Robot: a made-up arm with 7 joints.
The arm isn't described. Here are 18 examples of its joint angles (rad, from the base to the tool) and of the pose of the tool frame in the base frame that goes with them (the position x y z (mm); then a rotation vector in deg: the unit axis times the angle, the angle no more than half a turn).
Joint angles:
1: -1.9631 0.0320 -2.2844 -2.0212 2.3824 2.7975 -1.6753
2: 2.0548 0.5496 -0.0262 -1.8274 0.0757 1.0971 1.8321
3: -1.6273 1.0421 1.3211 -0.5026 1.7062 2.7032 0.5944
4: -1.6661 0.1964 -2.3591 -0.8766 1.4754 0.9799 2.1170
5: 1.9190 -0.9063 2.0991 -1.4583 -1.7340 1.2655 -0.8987
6: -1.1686 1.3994 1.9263 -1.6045 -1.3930 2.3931 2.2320
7: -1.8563 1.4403 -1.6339 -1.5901 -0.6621 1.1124 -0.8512
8: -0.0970 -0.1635 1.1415 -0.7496 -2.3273 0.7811 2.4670
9: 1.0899 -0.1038 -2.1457 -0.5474 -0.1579 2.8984 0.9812
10: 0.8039 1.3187 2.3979 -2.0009 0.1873 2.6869 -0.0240
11: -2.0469 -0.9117 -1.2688 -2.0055 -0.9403 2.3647 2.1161
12: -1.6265 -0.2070 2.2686 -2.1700 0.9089 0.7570 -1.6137
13: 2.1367 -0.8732 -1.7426 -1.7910 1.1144 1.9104 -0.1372
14: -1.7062 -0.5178 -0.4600 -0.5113 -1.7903 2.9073 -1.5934
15: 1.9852 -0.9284 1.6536 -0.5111 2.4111 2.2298 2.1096
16: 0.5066 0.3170 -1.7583 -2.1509 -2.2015 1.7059 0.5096
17: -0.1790 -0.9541 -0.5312 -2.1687 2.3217 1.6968 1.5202
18: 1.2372 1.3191 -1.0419 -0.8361 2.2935 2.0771 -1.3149
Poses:
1: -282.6 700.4 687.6 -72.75 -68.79 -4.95
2: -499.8 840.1 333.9 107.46 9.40 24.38
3: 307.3 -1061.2 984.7 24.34 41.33 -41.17
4: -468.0 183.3 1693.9 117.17 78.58 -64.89
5: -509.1 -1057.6 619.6 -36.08 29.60 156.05
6: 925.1 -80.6 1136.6 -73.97 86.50 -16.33
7: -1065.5 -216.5 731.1 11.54 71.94 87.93
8: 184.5 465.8 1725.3 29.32 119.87 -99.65
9: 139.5 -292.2 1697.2 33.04 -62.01 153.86
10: -357.8 532.7 1324.9 -17.76 -73.96 62.84
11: -774.4 250.7 1085.8 -126.27 -78.13 48.64
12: 672.1 536.0 433.5 -41.31 -78.42 49.49
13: 1003.0 170.6 684.9 -72.87 4.52 22.04
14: 70.1 83.1 1739.8 18.80 -26.88 -132.45
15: -57.0 -966.1 1297.3 36.01 80.07 -43.58
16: 409.8 -822.5 659.5 49.78 -8.40 -55.73
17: 389.1 -545.4 1259.9 -17.22 15.55 46.36
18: 932.0 755.3 521.4 -90.56 -71.47 -46.24
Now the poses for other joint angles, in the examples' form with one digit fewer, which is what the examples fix.
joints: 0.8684 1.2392 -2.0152 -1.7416 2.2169 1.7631 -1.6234
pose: 812 -473 1121 131.9 47.9 93.3
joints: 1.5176 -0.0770 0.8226 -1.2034 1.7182 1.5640 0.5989
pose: -599 553 1438 -48.0 -97.6 112.8
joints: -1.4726 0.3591 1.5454 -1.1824 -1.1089 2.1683 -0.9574
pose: 857 -185 1472 100.7 54.6 27.6
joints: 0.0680 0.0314 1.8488 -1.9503 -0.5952 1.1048 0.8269
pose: -290 883 810 107.6 63.9 28.1
